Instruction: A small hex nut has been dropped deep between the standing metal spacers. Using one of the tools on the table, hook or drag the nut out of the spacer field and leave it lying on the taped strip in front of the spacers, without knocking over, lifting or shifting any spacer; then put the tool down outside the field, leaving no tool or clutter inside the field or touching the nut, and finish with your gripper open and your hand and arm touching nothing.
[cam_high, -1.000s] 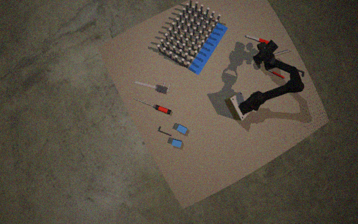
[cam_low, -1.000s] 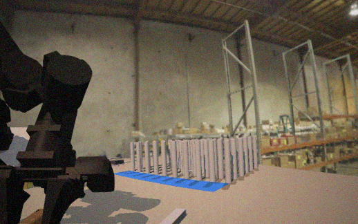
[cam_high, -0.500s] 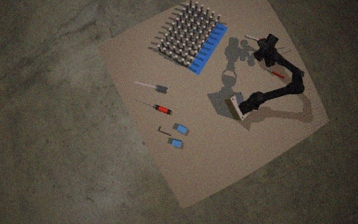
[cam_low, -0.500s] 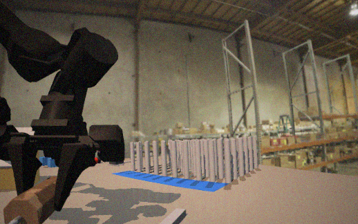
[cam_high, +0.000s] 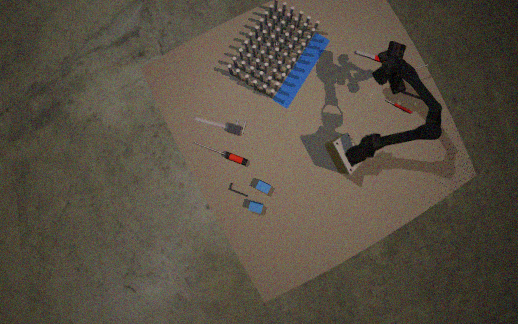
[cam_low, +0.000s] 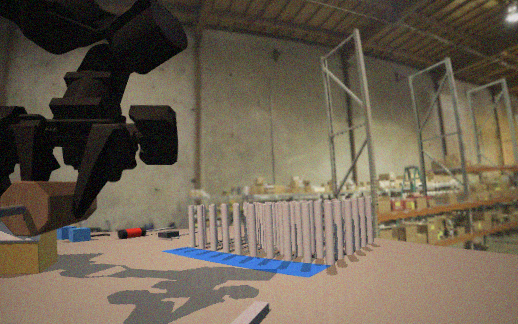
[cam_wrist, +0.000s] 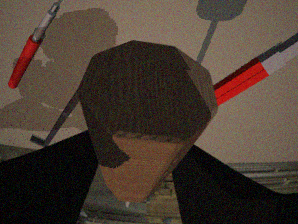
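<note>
Now: the wooden-handled tool 2 cm behind my gripper tip and 10 cm to the right of it. The rest, counted from my gripper tip: blue taped strip (25 cm ahead, 32 cm to the left, 12 cm below).
</note>
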